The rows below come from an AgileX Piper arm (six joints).
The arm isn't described. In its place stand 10 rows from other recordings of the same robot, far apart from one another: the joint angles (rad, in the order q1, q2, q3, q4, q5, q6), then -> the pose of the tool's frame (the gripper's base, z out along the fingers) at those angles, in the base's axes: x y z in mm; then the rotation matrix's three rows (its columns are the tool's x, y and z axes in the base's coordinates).
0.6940 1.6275 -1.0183 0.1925 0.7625 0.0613 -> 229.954 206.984 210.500; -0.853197 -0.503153 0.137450; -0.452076 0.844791 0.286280; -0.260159 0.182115 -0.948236
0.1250 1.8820 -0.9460 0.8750 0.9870 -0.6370 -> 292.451 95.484 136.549; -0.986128 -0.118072 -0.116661; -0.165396 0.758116 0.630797; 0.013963 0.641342 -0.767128
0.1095 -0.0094 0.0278 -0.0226 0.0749 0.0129 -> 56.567 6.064 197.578; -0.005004 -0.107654 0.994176; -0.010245 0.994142 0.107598; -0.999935 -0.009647 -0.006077
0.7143 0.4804 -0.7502 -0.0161 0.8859 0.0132 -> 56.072 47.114 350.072; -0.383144 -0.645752 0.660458; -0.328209 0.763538 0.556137; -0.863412 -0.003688 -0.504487
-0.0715 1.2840 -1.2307 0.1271 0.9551 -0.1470 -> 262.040 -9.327 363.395; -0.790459 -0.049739 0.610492; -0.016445 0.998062 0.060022; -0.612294 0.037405 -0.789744
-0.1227 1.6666 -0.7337 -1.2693 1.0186 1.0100 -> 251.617 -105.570 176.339; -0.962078 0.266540 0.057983; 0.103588 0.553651 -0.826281; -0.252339 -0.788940 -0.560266
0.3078 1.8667 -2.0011 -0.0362 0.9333 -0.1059 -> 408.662 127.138 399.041; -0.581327 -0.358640 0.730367; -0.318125 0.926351 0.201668; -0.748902 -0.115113 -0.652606
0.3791 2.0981 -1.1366 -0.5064 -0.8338 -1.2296 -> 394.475 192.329 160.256; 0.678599 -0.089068 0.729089; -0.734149 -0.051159 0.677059; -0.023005 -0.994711 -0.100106
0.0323 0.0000 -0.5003 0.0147 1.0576 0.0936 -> -4.793 1.011 277.688; -0.454795 0.002081 0.890594; 0.085996 0.995427 0.041589; -0.886435 0.095502 -0.452894
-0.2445 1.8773 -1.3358 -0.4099 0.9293 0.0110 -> 358.342 -119.349 206.323; -0.989293 0.063224 0.131541; 0.011452 0.932147 -0.361899; -0.145496 -0.356517 -0.922890
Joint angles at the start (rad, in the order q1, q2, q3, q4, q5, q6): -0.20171 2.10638 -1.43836 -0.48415 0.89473 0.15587
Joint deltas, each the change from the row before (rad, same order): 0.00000 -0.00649 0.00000 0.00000 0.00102 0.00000; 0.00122 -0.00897 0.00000 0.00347 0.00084 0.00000; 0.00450 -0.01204 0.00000 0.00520 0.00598 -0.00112; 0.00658 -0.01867 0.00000 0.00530 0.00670 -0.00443; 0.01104 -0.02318 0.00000 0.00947 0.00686 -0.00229; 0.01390 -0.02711 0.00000 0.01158 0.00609 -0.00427; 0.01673 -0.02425 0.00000 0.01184 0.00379 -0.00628; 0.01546 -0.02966 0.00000 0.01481 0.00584 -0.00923
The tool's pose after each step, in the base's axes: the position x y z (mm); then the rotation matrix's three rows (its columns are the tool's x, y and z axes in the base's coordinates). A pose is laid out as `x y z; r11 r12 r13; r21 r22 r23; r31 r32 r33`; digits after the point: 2 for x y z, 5 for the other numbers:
396.95 -114.92 145.84; -0.99368 0.08487 0.07347; 0.05014 0.92117 -0.38591; -0.10043 -0.37979 -0.91960
396.78 -114.18 149.44; -0.99273 0.08903 0.08100; 0.05122 0.92147 -0.38506; -0.10892 -0.37811 -0.91933
396.38 -112.03 154.21; -0.99200 0.09117 0.08737; 0.05095 0.92206 -0.38367; -0.11554 -0.37615 -0.91933
395.84 -109.01 161.68; -0.99088 0.09054 0.09982; 0.04571 0.92257 -0.38312; -0.12678 -0.37507 -0.91829
395.37 -103.89 170.84; -0.98881 0.09162 0.11771; 0.04045 0.92428 -0.37957; -0.14358 -0.37057 -0.91764
394.76 -97.44 181.48; -0.98590 0.09022 0.14093; 0.03134 0.92684 -0.37414; -0.16438 -0.36445 -0.91660
394.43 -89.84 190.91; -0.98284 0.08283 0.16484; 0.01689 0.93018 -0.36672; -0.18371 -0.35764 -0.91561
393.02 -82.51 202.35; -0.97861 0.07649 0.19097; 0.00325 0.93393 -0.35745; -0.20569 -0.34918 -0.91420

